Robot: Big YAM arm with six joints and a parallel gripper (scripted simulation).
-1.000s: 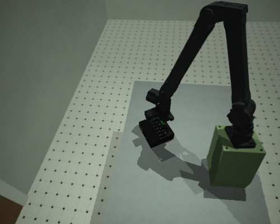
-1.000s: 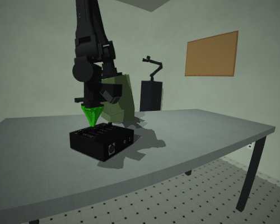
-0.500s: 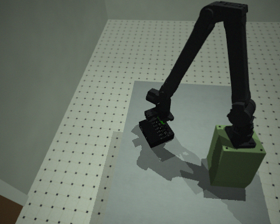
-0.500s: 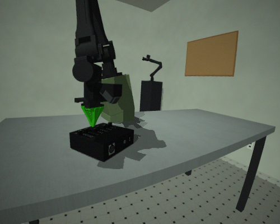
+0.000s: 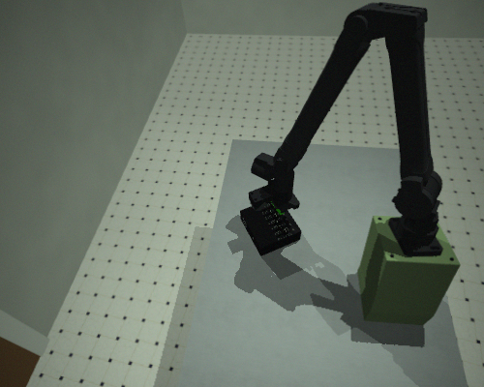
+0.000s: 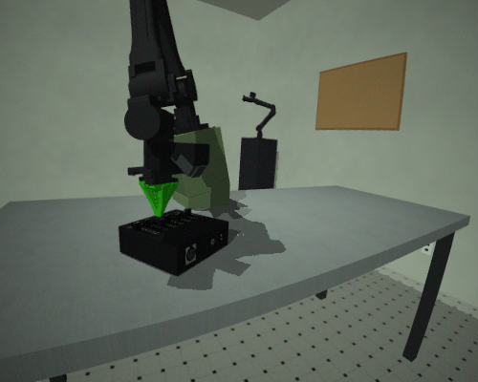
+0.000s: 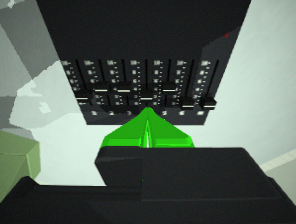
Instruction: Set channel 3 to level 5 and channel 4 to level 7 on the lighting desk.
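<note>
Right now my hand is 2 cm short of the channel 4 fader cap, 1 cm to the right of it and 1 cm above it. Round my hand: channel 3 fader cap: 2 cm ahead, 3 cm to the left, 1 cm below.
</note>
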